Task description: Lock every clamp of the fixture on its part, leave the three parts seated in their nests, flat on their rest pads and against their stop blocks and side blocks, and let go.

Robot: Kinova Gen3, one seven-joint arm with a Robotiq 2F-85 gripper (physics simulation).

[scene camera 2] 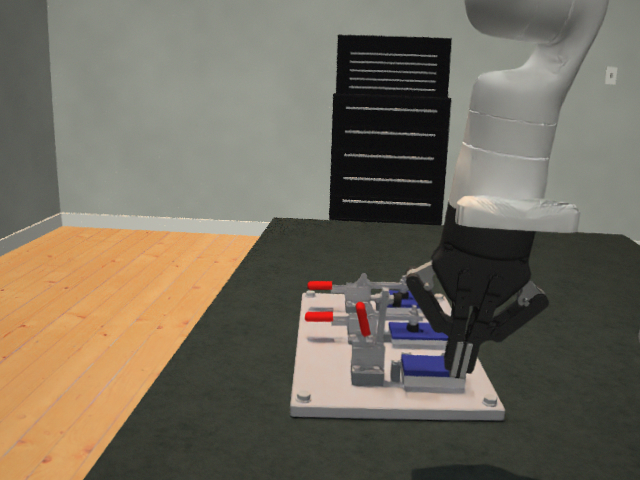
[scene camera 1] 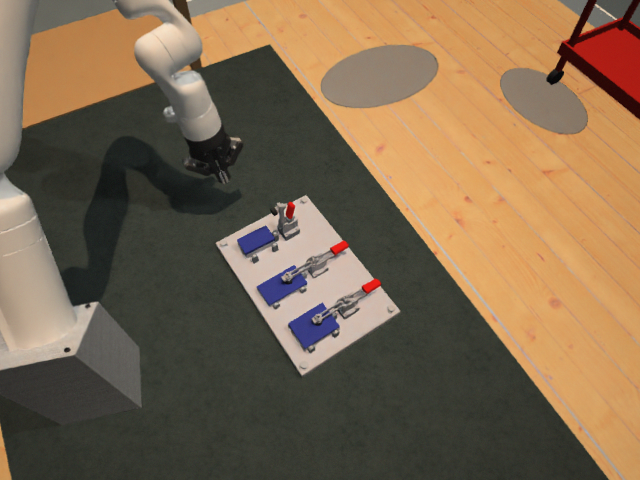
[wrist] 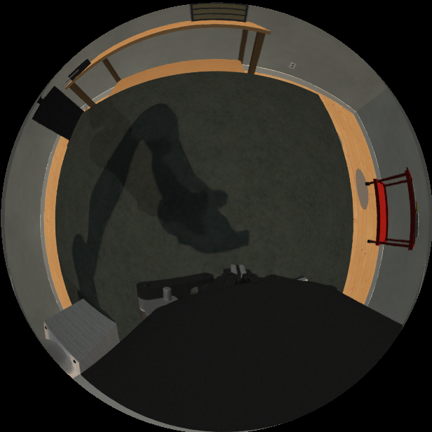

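Where they show: gripper, fingertip midpoint: (scene camera 2: 456,374) (scene camera 1: 224,180); arm's base, origin of the base link: (scene camera 1: 44,329).
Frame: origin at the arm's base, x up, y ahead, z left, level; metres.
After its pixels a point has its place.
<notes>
The pale fixture plate (scene camera 1: 356,330) {y 0.467, x -0.231, z -0.137 m} (scene camera 2: 330,382) {y 0.489, x -0.231, z 0.148 m} bears three blue-topped parts. The middle part (scene camera 1: 271,290) {y 0.352, x -0.215, z 0.011 m} (scene camera 2: 418,331) {y 0.384, x -0.214, z 0.020 m} and the far part (scene camera 1: 306,333) {y 0.374, x -0.210, z -0.105 m} (scene camera 2: 412,301) {y 0.390, x -0.210, z -0.080 m} lie flat, with the middle clamp (scene camera 1: 316,264) {y 0.455, x -0.193, z 0.012 m} and the far clamp (scene camera 1: 348,303) {y 0.470, x -0.187, z -0.094 m} lowered onto them, handles out level. The third part (scene camera 1: 256,240) {y 0.371, x -0.204, z 0.127 m} (scene camera 2: 421,365) {y 0.385, x -0.205, z 0.139 m} looks flat; contact with its blocks cannot be told. Its clamp (scene camera 1: 287,227) {y 0.441, x -0.195, z 0.121 m} (scene camera 2: 367,356) {y 0.448, x -0.197, z 0.141 m} is raised, arm upright off the part, red handle (scene camera 1: 290,210) {y 0.453, x -0.147, z 0.126 m} (scene camera 2: 362,319) {y 0.456, x -0.152, z 0.141 m} steep. My gripper (scene camera 1: 223,178) {y 0.362, x -0.149, z 0.262 m} (scene camera 2: 461,375) {y 0.362, x -0.149, z 0.262 m} (wrist: 235,273) is shut, empty, above the mat beside the plate's third-part end.
The fixture stands on a dark mat (scene camera 1: 465,413) {y 0.569, x -0.246, z -0.363 m} (scene camera 2: 217,413) {y 0.606, x -0.246, z 0.213 m} (wrist: 280,165). The arm's grey base block (scene camera 1: 108,351) {y 0.058, x -0.078, z -0.036 m} (wrist: 85,330) is across from the clamp handles. A red cart (scene camera 1: 599,77) (wrist: 382,212), a black cabinet (scene camera 2: 387,121) and a wooden bench (wrist: 256,52) stand farther off.
</notes>
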